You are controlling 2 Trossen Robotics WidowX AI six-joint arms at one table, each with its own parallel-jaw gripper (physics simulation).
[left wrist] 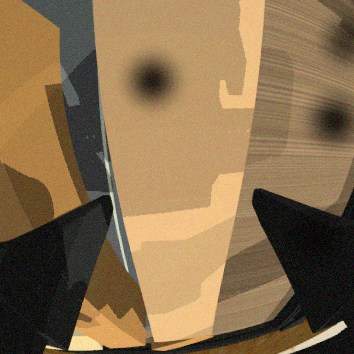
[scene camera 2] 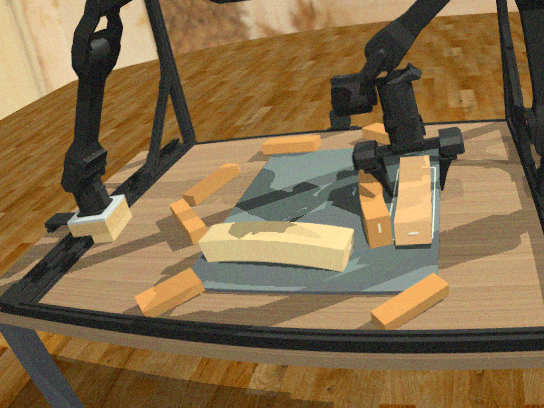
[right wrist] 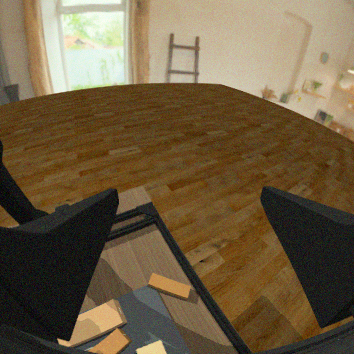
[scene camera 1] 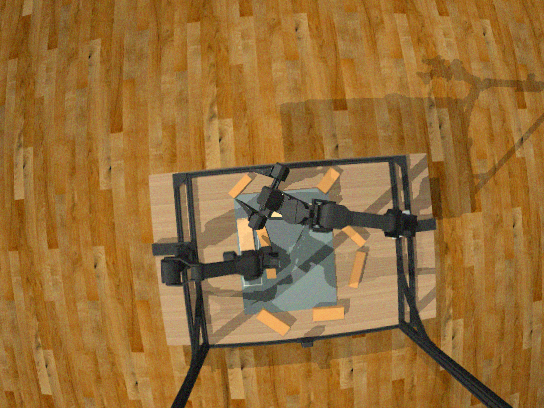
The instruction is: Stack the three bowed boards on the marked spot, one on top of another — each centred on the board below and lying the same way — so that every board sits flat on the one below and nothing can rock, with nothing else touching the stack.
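Places are measured from the left arm's base along level axes (x left, y ahead, z down), in centimetres.
Where they show: left gripper, fingertip midpoint: [left wrist: 182,199] [scene camera 2: 417,193]; right gripper, fingertip midpoint: [right wrist: 190,194] [scene camera 1: 242,184]; left arm's base, origin of the base link: [scene camera 1: 187,253]; right arm's base, origin of the base link: [scene camera 2: 95,208].
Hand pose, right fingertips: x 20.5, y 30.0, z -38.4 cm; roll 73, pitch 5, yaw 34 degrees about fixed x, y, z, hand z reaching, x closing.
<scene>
Each offset is from my right fingertips to the top centre of the thing. "spot": to the spot under its first point. Level surfaces: height alone.
A light-orange board {dx -22.0, dy -4.7, dz +35.2 cm} [scene camera 1: 245,232] [scene camera 2: 414,210] [left wrist: 175,150] [right wrist: 97,322] lies on the white-outlined spot {spot: dx -24.2, dy -8.1, dz +39.7 cm} [scene camera 2: 434,200], with line showing along both sides. My left gripper [scene camera 2: 415,187] [left wrist: 182,199] is open, its fingers low on either side of this board, apart from it. A darker orange curved board {dx -22.9, dy +1.9, dz +34.6 cm} [scene camera 1: 263,237] [scene camera 2: 375,215] [left wrist: 30,100] [right wrist: 112,342] lies close beside it, left in scene camera 2. A pale yellow bowed board {dx -10.0, dy +16.8, dz +34.8 cm} [scene camera 1: 276,215] [scene camera 2: 275,245] [right wrist: 151,347] lies crosswise on the mat. My right gripper [scene camera 1: 243,185] [right wrist: 190,194] is open and empty, high up.
The grey-blue mat {dz +39.8 cm} [scene camera 1: 315,297] [scene camera 2: 235,286] carries the boards. Several small orange blocks surround it, including ones at the near right [scene camera 2: 410,301], near left [scene camera 2: 170,292] and back {spot: dx -52.4, dy +22.8, dz +37.8 cm} [scene camera 2: 291,144]. A black frame [scene camera 2: 250,334] runs round the table. The right arm reaches over the mat.
</scene>
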